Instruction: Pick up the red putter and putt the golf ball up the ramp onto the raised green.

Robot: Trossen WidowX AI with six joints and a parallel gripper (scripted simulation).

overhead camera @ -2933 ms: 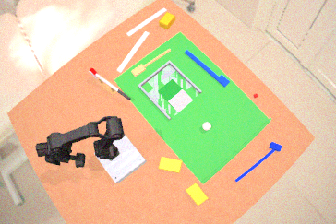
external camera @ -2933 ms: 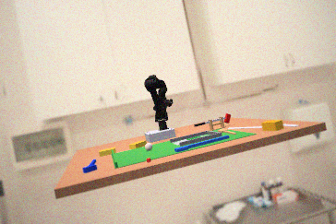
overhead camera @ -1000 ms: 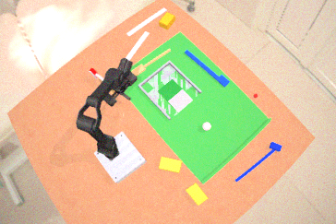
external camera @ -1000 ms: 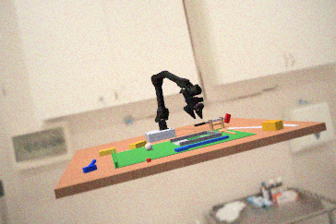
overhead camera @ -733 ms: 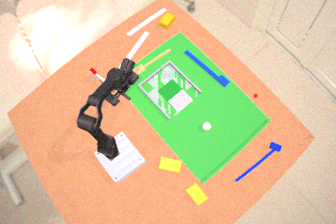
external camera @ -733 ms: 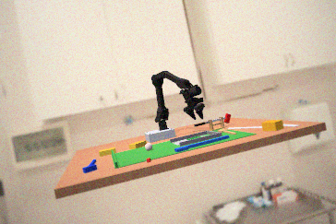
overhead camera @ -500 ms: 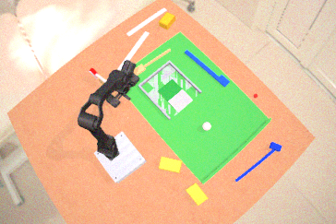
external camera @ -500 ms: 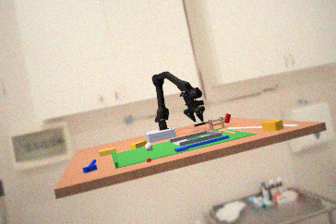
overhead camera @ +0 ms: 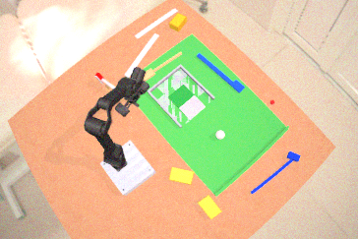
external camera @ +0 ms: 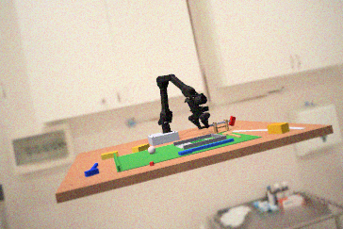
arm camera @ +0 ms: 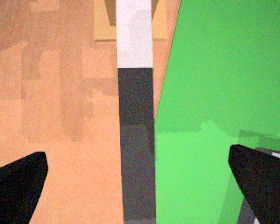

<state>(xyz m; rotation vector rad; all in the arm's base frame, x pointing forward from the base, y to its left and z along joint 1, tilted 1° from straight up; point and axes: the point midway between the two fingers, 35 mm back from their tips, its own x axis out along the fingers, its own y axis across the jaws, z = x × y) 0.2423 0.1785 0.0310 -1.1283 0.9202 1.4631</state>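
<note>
Right now the red putter is 11 cm to the left of my gripper tip and 3 cm behind it. From my gripper tip the other things lie so: wooden gate 13 cm to the left, 3 cm behind, 2 cm below; green mat 24 cm to the right, 24 cm ahead, 5 cm below; white golf ball 40 cm to the right, 19 cm ahead, 3 cm below.
</note>
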